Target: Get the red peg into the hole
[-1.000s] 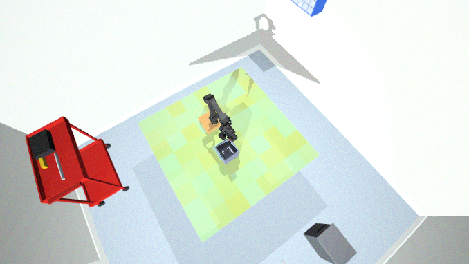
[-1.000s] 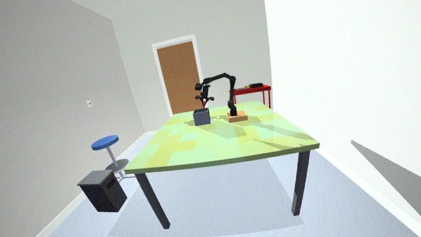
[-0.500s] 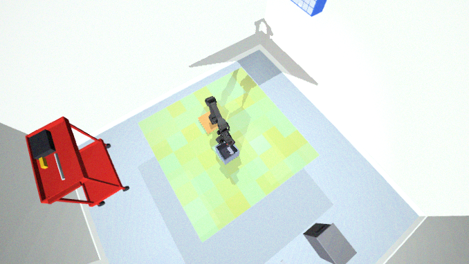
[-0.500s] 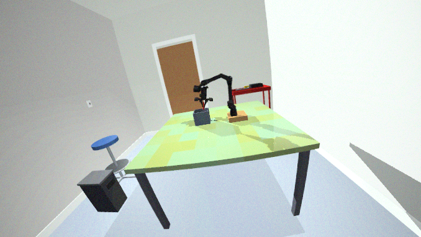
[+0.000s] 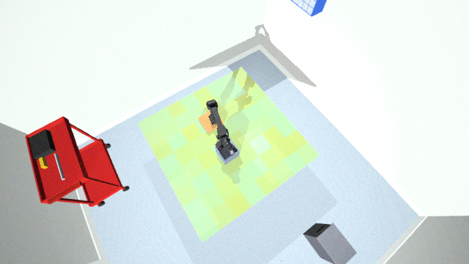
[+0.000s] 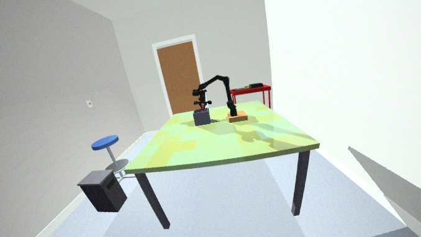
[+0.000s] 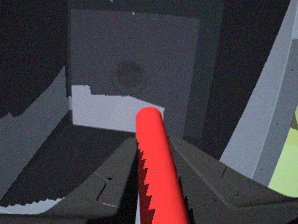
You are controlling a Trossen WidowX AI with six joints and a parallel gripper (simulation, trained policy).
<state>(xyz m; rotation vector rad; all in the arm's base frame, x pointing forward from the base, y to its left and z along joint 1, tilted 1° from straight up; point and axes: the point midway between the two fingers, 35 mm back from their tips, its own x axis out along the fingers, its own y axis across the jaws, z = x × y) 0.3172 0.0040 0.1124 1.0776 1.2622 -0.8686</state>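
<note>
My gripper tip is now 2 cm below the red peg.
</note>
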